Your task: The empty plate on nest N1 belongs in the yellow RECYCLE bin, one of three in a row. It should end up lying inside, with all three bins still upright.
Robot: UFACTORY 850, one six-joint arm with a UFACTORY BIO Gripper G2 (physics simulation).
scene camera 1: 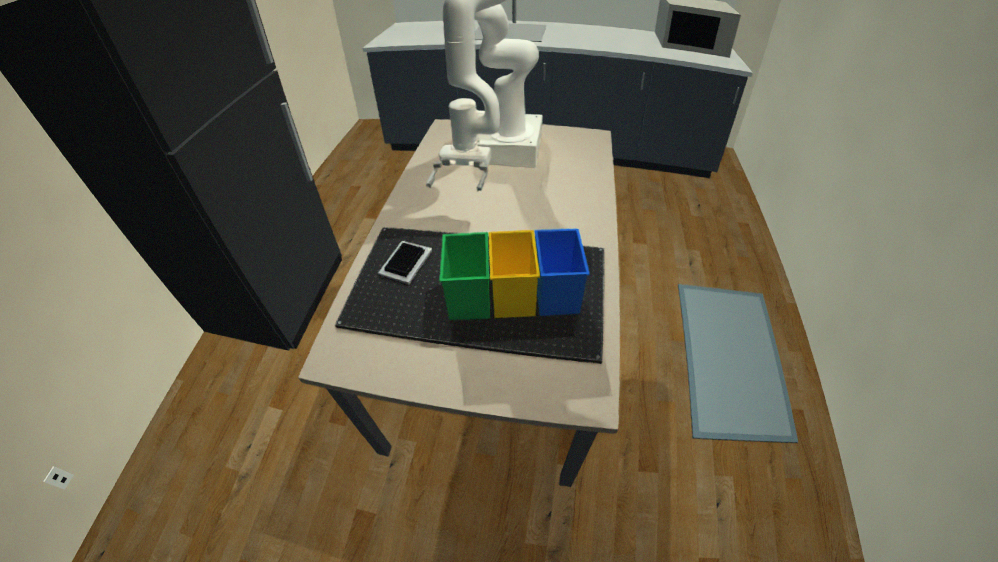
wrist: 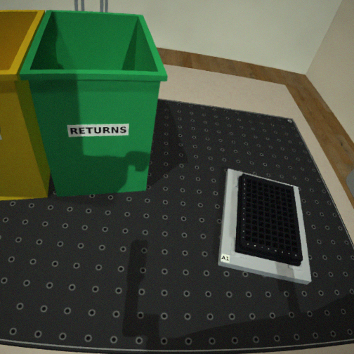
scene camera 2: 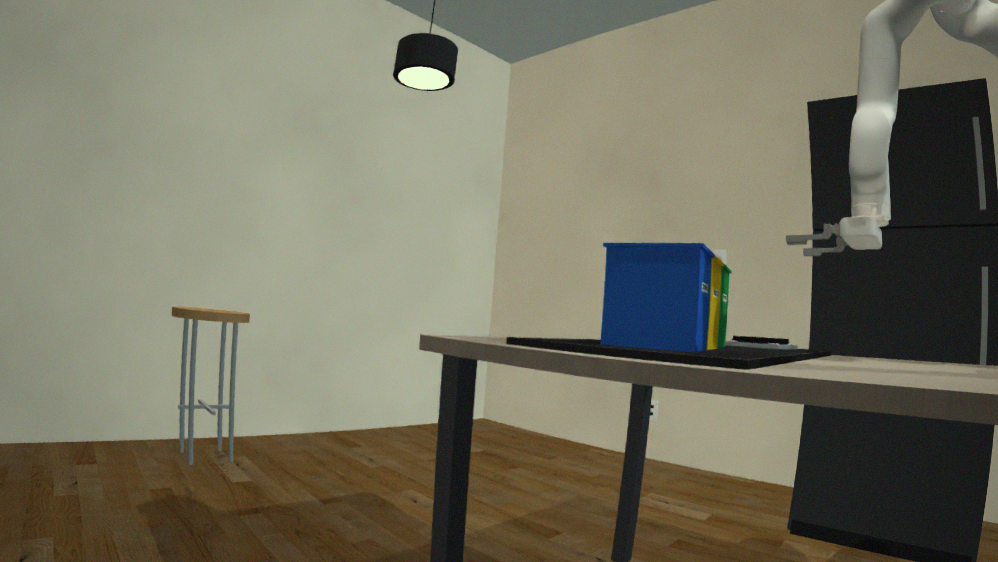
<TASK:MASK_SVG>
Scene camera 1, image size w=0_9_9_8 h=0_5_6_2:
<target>my gripper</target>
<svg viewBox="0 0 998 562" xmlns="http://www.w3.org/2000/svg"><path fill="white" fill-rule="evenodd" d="M444 145L439 152L440 162L435 161L433 163L434 170L426 182L426 186L432 187L435 181L434 176L442 165L474 166L484 171L482 179L479 180L477 185L477 192L482 191L488 174L491 149L476 145L475 149L459 151L453 145Z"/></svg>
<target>black plate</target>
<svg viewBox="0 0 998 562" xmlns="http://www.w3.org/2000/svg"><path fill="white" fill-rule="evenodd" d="M402 243L384 267L384 270L407 277L425 249Z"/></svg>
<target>yellow bin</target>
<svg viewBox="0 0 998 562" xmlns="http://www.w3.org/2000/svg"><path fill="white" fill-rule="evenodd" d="M534 230L489 232L490 280L492 280L494 318L536 315L538 278L540 278Z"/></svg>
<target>blue bin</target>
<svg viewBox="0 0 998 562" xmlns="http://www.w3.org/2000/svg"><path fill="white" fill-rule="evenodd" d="M534 230L540 278L538 278L537 283L539 315L580 314L586 278L590 273L579 229Z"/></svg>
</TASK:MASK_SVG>
